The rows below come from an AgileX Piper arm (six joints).
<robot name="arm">
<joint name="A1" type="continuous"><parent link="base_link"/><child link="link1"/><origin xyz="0 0 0.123" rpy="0 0 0"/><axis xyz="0 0 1"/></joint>
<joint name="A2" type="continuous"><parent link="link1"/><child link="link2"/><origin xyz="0 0 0" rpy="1.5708 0 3.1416"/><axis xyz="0 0 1"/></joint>
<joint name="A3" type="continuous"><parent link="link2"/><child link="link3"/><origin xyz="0.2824 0.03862 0" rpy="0 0 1.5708"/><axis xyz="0 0 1"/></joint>
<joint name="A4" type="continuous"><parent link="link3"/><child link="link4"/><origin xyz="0.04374 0.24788 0" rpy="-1.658 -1.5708 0"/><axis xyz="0 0 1"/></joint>
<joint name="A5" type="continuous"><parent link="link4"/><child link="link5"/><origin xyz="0 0 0" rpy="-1.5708 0 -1.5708"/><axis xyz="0 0 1"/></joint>
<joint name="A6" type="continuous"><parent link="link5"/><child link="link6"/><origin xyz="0 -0.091 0" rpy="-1.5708 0 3.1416"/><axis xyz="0 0 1"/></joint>
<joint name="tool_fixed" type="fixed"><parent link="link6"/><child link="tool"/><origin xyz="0 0 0" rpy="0 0 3.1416"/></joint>
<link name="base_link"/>
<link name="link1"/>
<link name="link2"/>
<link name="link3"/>
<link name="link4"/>
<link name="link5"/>
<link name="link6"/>
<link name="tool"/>
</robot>
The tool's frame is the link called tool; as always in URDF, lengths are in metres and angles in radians. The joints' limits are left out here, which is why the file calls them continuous.
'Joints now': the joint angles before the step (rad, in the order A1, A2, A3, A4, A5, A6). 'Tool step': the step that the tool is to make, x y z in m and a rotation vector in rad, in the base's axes. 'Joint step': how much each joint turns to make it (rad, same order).
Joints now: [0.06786, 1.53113, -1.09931, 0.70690, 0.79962, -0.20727]
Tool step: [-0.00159, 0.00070, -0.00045, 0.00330, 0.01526, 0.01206]
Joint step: [0.00001, 0.00001, 0.00000, 0.00000, 0.01972, 0.00000]
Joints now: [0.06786, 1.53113, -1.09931, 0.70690, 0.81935, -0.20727]
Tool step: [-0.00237, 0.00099, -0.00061, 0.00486, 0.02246, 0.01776]
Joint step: [-0.00002, 0.00000, 0.00000, 0.00001, 0.02905, -0.00003]
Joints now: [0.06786, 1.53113, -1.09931, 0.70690, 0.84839, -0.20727]
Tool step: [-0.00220, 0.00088, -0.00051, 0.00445, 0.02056, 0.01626]
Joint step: [0.00001, -0.00001, 0.00002, 0.00001, 0.02657, -0.00001]
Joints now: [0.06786, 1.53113, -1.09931, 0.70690, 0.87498, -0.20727]
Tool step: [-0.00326, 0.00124, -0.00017, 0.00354, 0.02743, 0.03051]
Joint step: [0.00001, -0.00001, -0.00220, -0.00184, 0.04214, -0.00538]
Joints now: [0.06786, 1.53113, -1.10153, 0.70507, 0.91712, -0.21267]
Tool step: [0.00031, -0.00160, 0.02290, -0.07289, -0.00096, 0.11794]
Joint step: [0.00002, 0.00187, -0.10908, -0.09991, 0.14425, -0.00669]
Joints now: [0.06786, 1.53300, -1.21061, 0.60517, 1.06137, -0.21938]
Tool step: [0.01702, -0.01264, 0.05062, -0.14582, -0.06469, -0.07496]
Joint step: [0.00001, 0.02477, -0.24559, -0.21946, 0.10168, 0.17903]
